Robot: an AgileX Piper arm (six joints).
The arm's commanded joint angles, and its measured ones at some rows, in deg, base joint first. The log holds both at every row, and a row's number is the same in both.
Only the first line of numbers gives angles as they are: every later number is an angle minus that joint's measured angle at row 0.
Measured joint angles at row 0:
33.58, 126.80, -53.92, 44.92, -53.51, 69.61
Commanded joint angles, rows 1 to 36:
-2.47, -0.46, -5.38, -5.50, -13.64, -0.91
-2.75, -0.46, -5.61, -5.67, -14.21, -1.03
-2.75, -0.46, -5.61, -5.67, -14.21, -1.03
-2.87, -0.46, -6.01, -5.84, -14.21, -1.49
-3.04, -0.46, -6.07, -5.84, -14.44, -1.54
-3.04, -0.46, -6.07, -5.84, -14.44, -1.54
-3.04, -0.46, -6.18, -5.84, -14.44, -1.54
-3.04, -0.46, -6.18, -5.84, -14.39, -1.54
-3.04, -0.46, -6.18, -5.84, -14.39, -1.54
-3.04, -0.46, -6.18, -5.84, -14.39, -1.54
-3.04, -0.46, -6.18, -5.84, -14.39, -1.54
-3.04, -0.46, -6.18, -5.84, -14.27, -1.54
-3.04, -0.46, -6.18, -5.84, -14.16, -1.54
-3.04, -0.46, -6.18, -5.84, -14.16, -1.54
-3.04, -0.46, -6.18, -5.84, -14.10, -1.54
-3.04, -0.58, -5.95, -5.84, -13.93, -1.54
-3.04, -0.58, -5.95, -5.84, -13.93, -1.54
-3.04, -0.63, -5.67, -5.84, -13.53, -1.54
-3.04, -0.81, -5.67, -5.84, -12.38, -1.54
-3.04, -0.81, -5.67, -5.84, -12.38, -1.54
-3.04, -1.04, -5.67, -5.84, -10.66, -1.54
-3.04, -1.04, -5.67, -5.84, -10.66, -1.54
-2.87, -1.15, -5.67, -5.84, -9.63, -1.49
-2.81, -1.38, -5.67, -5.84, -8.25, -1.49
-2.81, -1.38, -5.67, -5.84, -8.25, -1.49
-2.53, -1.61, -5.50, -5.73, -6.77, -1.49
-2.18, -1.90, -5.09, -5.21, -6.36, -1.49
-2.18, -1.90, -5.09, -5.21, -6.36, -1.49
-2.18, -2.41, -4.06, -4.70, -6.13, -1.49
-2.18, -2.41, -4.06, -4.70, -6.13, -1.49
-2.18, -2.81, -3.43, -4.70, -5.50, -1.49
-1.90, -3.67, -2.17, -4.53, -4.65, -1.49
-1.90, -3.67, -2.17, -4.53, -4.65, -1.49
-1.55, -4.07, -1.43, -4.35, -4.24, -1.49
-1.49, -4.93, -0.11, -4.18, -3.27, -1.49
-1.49, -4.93, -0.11, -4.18, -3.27, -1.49
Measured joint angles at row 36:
-0.58, -2.01, 0.58, -0.11, 3.89, -0.80
